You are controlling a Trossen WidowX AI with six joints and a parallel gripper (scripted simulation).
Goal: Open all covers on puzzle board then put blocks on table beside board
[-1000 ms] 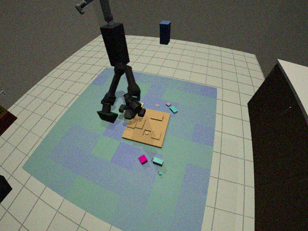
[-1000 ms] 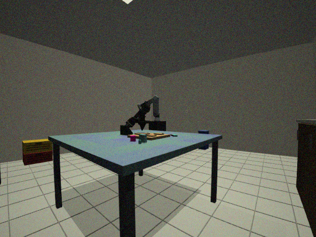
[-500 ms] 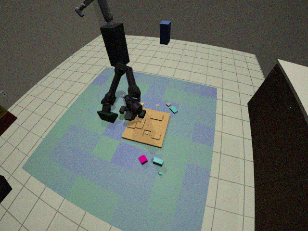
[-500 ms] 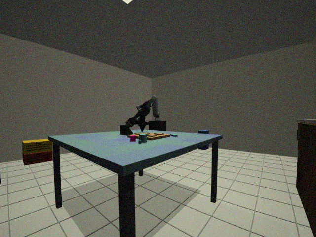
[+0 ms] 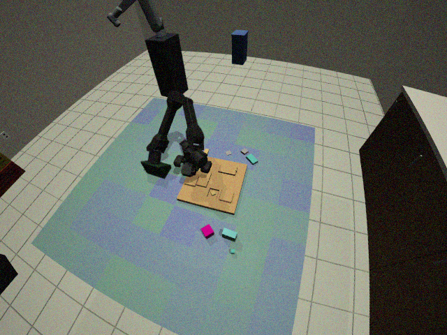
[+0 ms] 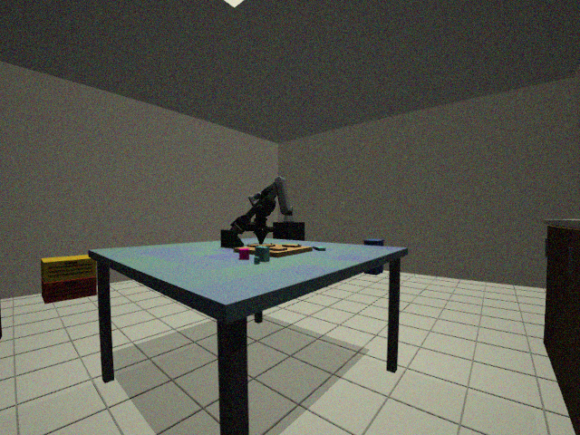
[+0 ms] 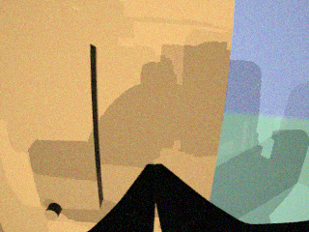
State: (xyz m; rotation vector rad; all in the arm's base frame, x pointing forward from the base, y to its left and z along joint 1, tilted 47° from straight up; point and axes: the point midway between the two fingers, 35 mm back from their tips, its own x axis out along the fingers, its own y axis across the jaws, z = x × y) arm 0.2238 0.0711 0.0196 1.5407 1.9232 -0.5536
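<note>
My gripper tip is now 10 cm short of the tan puzzle board, 2 cm to the right of it and 1 cm above it. Also, from my gripper tip: cyan block: 31 cm ahead, 21 cm to the right; then oblong orange block: 4 cm behind, 17 cm to the left, 2 cm below; then magenta block: 21 cm ahead, 24 cm to the right, 1 cm below.
</note>
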